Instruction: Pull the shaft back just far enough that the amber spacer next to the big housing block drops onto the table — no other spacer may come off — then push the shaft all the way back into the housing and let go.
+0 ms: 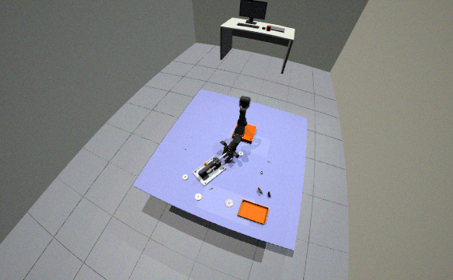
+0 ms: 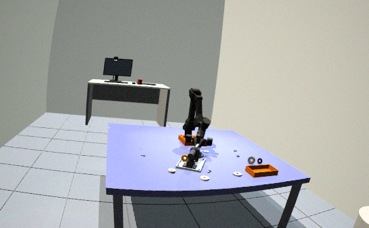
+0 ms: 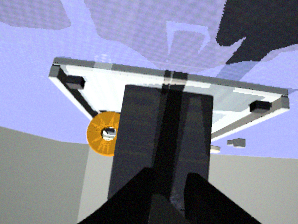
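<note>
Right now my gripper tip is 4 cm short of the thin grey shaft, 3 cm to the left of it and 2 cm below it. Round my gripper tip: orange tray (38 cm ahead, 30 cm to the left, 5 cm below).
</note>
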